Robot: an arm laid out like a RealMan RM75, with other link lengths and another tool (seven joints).
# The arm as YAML. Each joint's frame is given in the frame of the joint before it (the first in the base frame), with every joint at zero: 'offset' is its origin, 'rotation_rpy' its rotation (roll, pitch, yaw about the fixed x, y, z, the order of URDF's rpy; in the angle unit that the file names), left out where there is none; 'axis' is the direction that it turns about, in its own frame. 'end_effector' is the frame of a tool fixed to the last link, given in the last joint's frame.
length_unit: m
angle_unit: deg
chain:
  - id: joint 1
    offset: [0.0, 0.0, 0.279]
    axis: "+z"
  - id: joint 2
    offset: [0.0, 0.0, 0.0]
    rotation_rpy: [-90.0, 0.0, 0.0]
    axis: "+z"
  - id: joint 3
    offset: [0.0, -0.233, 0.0]
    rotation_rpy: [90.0, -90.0, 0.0]
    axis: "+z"
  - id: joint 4
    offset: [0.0, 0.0, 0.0]
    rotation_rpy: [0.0, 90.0, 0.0]
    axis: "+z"
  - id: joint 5
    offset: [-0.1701, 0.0, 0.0]
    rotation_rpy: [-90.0, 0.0, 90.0]
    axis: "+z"
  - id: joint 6
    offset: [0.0, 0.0, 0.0]
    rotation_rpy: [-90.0, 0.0, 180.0]
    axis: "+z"
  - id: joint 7
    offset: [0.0, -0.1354, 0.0]
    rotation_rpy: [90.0, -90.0, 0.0]
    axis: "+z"
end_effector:
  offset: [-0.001, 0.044, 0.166]
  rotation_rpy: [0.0, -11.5, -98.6]
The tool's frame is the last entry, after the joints.
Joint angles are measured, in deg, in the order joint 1, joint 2, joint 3, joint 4, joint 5, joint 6, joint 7. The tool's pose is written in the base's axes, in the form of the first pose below.
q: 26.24, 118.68, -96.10, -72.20, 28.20, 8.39, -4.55
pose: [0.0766 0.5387 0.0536 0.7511 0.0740 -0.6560 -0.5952 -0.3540 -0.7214]
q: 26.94, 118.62, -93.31, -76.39, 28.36, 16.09, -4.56
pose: [0.0724 0.5397 0.0559 0.7533 0.0329 -0.6569 -0.6025 -0.3659 -0.7093]
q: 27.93, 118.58, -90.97, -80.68, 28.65, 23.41, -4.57
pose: [0.0623 0.5380 0.0572 0.7550 0.0030 -0.6557 -0.6036 -0.3874 -0.6969]
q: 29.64, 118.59, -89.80, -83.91, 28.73, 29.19, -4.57
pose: [0.0453 0.5346 0.0532 0.7630 -0.0108 -0.6463 -0.5892 -0.4227 -0.6886]
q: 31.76, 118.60, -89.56, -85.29, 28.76, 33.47, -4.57
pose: [0.0307 0.5312 0.0426 0.7764 -0.0261 -0.6297 -0.5682 -0.4613 -0.6814]
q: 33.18, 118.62, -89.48, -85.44, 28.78, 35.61, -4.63
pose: [0.0239 0.5298 0.0351 0.7856 -0.0368 -0.6177 -0.5552 -0.4825 -0.6774]
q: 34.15, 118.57, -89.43, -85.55, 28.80, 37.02, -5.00
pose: [0.0192 0.5287 0.0304 0.7954 -0.0396 -0.6048 -0.5407 -0.4975 -0.6784]
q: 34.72, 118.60, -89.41, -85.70, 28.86, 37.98, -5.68
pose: [0.0158 0.5273 0.0269 0.8048 -0.0383 -0.5924 -0.5257 -0.5095 -0.6812]
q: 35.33, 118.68, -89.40, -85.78, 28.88, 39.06, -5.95
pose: [0.0130 0.5258 0.0225 0.8111 -0.0427 -0.5834 -0.5164 -0.5207 -0.6798]
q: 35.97, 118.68, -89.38, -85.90, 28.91, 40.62, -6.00
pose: [0.0118 0.5240 0.0172 0.8179 -0.0544 -0.5728 -0.5090 -0.5326 -0.6762]
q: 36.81, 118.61, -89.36, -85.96, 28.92, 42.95, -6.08
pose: [0.0125 0.5213 0.0093 0.8290 -0.0744 -0.5543 -0.4983 -0.5481 -0.6718]
